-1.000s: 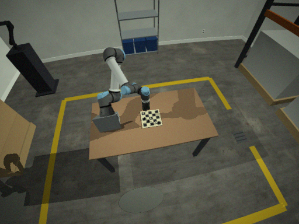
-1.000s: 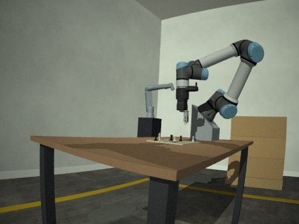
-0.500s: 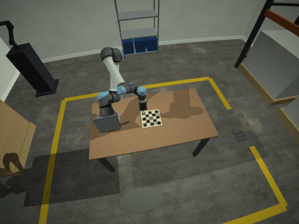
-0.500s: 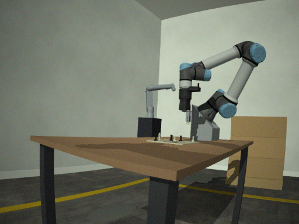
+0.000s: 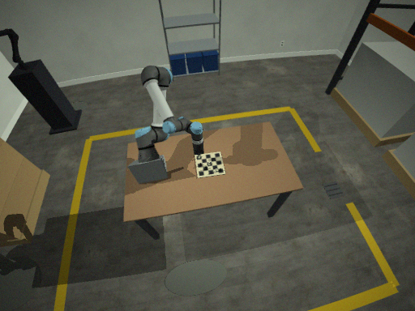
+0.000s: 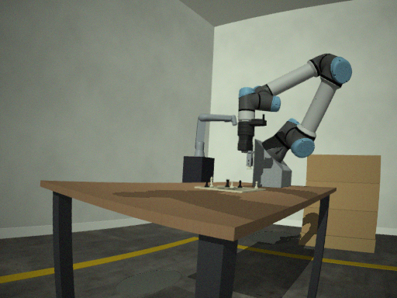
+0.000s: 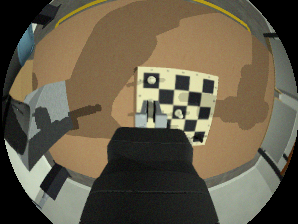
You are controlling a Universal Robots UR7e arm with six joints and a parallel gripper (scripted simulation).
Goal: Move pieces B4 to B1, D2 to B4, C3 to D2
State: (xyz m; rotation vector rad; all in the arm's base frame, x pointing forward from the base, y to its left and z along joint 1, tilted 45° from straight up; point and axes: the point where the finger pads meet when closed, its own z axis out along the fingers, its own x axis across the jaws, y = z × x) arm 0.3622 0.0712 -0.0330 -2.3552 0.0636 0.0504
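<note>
My gripper is now 100 mm above the black piece, 80 mm to the left of it and 40 mm short of it. The rest, counted from my hand: white piece: 10 mm below; then chessboard: 120 mm below, 70 mm ahead, 40 mm to the right.
</note>
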